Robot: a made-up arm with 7 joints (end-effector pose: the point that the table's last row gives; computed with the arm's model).
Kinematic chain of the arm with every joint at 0, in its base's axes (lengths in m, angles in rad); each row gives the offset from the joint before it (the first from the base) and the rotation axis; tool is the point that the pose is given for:
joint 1: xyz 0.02 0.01 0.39 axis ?
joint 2: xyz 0 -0.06 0.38 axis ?
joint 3: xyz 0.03 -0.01 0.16 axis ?
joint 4: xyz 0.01 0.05 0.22 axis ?
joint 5: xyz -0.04 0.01 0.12 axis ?
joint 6: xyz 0 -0.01 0.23 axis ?
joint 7: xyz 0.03 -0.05 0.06 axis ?
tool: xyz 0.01 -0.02 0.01
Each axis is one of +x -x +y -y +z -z.
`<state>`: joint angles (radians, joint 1 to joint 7).
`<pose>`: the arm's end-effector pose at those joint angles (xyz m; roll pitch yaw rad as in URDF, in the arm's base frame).
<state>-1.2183 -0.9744 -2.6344 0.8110 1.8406 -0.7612 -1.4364</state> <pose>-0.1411 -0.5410 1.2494 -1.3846 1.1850 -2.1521</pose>
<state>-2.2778 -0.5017 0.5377 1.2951 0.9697 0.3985 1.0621</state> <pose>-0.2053 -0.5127 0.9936 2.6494 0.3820 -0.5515</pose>
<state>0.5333 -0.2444 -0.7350 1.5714 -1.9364 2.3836 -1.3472</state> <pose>0.5169 0.1036 1.1053 3.1204 0.5072 0.5816</pose>
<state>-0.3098 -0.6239 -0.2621 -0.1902 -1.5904 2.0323 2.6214</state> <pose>0.3858 -0.0239 1.4044 0.1101 -0.8304 0.4645</pose>
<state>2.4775 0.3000 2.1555 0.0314 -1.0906 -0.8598 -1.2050</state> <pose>0.1754 -0.0240 1.5157 -1.5830 0.6883 -3.0116</pose>
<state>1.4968 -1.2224 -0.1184 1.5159 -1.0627 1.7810 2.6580</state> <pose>0.1014 0.6247 0.5471 1.7057 1.0624 1.6335</pose>
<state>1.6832 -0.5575 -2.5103 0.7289 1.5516 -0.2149 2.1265</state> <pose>0.3103 0.2774 1.3902 2.4090 0.5297 0.7109</pose>
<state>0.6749 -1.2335 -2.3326 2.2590 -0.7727 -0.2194 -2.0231</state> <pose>0.2652 -0.1985 1.0210 2.9793 0.0663 2.6607</pose>
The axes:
joint 1: +z
joint 2: -y
joint 3: +z
joint 4: +y
joint 5: +z
joint 6: -y
joint 7: +x

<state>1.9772 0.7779 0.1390 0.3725 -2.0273 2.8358 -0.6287</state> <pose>0.1173 -0.4220 1.2871 2.0810 -0.3638 -2.9286</pose>
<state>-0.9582 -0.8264 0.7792 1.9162 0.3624 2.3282 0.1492</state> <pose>0.4063 -0.2852 0.7754 0.9126 0.3625 -0.4438</pose>
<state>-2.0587 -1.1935 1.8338 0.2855 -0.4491 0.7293 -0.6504</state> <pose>-0.3663 -0.6574 1.0633 0.3985 -0.0765 -0.9606</pose>
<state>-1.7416 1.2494 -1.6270 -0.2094 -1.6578 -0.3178 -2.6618</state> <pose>0.2193 0.6824 1.0495 2.1775 1.5013 -0.2877</pose>
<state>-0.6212 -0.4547 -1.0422 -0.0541 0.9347 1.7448 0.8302</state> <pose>0.2429 -0.2359 1.4566 0.4897 -1.3089 -0.3697</pose>
